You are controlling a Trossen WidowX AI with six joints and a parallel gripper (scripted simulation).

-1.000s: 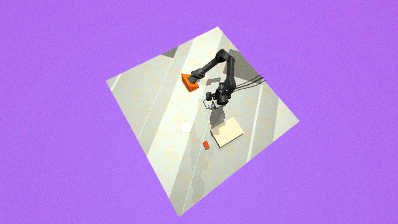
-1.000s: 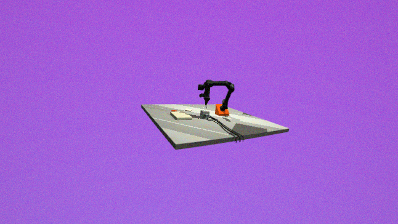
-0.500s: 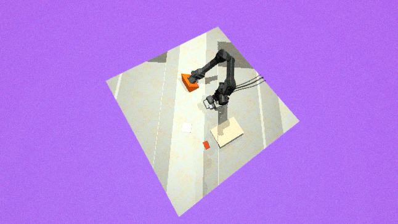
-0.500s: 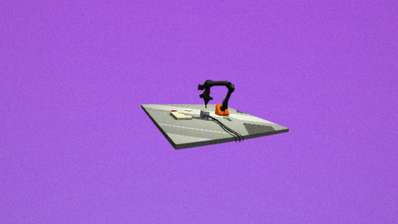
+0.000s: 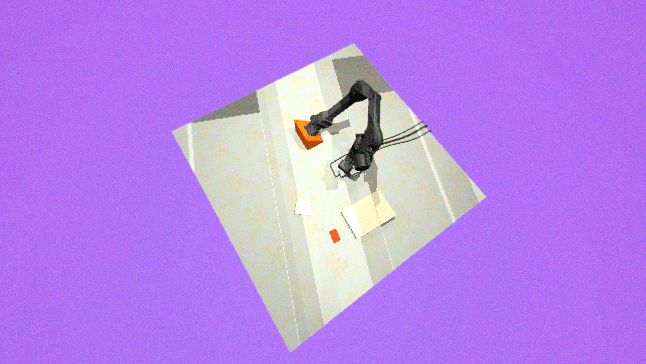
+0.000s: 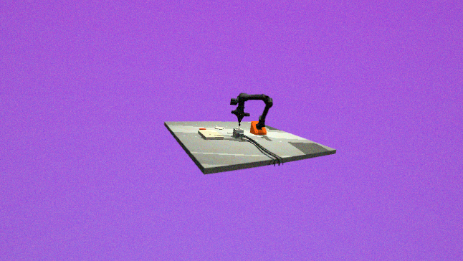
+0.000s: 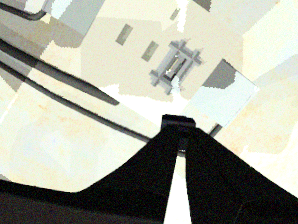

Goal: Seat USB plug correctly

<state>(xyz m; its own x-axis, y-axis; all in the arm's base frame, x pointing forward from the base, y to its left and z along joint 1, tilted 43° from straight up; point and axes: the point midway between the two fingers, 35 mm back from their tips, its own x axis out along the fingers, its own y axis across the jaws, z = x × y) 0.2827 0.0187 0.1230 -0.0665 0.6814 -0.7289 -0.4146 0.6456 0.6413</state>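
My gripper tip is 2 cm above the black USB plug. Round my gripper tip: small cream tile 8 cm ahead, 31 cm to the right, 13 cm below; grey socket 1 cm ahead, 1 cm to the left, 6 cm below; flat tan board 27 cm ahead, 2 cm to the right, 12 cm below.
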